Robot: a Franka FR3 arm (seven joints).
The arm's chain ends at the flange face. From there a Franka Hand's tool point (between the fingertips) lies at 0.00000 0.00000 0.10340 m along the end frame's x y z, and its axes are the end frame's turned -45 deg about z.
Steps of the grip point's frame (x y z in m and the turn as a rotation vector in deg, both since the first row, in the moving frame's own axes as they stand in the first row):
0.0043 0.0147 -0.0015 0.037 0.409 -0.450
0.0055 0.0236 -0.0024 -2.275 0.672 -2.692
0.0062 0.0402 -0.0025 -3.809 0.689 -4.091
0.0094 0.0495 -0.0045 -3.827 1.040 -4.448
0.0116 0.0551 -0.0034 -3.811 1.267 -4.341
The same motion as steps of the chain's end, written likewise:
0.0130 0.0079 -0.0015 0.315 0.263 -0.450
0.0168 0.0108 -0.0023 -1.133 2.084 -2.692
0.0269 0.0203 -0.0023 -2.206 3.181 -4.091
0.0353 0.0250 -0.0043 -1.971 3.441 -4.448
0.0406 0.0278 -0.0031 -1.799 3.591 -4.341

